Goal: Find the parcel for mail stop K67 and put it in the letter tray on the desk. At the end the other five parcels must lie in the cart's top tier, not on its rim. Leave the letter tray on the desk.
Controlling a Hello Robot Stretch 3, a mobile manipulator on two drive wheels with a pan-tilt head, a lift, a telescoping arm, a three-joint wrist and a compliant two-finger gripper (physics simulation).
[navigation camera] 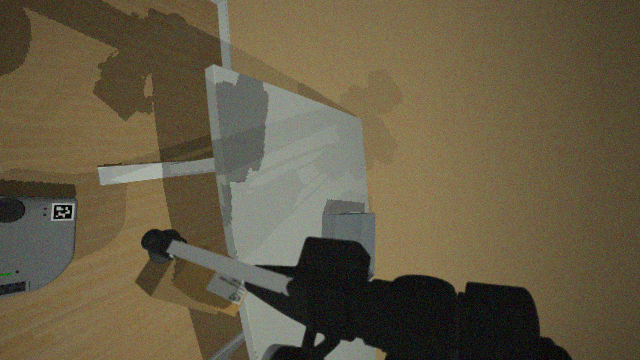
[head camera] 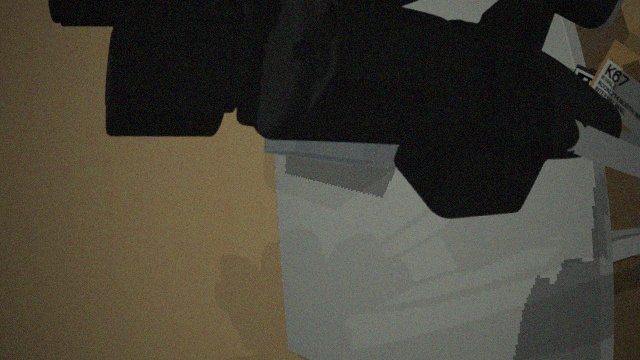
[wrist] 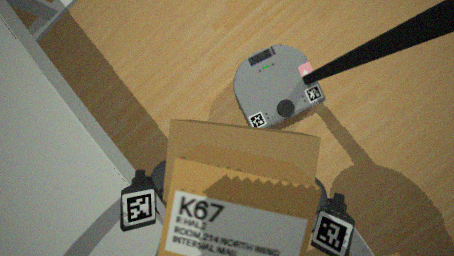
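Pixels of known places: gripper, fingertip midpoint: (navigation camera: 191,259); robot's base, link origin: (navigation camera: 8,209).
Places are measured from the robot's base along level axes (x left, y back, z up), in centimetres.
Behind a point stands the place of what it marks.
Observation:
My gripper (wrist: 237,186) {x -17.2, y 2.2, z 96.4 cm} is shut on the K67 parcel (head camera: 616,87) {x -17.0, y 4.0, z 105.6 cm} (navigation camera: 216,291) {x -14.7, y 3.3, z 105.6 cm} (wrist: 240,202), a brown box with a white label that reads K67. The fingers stand on its two sides, and it hangs in the air near the desk's long edge. The white desk (head camera: 450,295) {x -43.2, y -16.3, z 95.0 cm} (navigation camera: 295,155) {x -42.2, y -16.6, z 95.0 cm} (wrist: 45,150) lies to the left in the wrist view. The blue-grey letter tray (head camera: 325,152) {x -76.9, y -0.8, z 95.3 cm} (navigation camera: 347,227) {x -74.8, y 3.6, z 95.3 cm} is on the desk, partly hidden behind the black wrist in both the head and navigation views. The tray's inside is hidden. The cart and the other five parcels do not show.
The robot base (navigation camera: 37,240) {x -7.2, y 9.4, z 16.0 cm} (wrist: 280,85) stands on the wooden floor, off the desk's long edge. A pale desk foot (navigation camera: 131,173) reaches out from under the desk towards the base. The black mast (wrist: 380,45) crosses the upper right of the wrist view.

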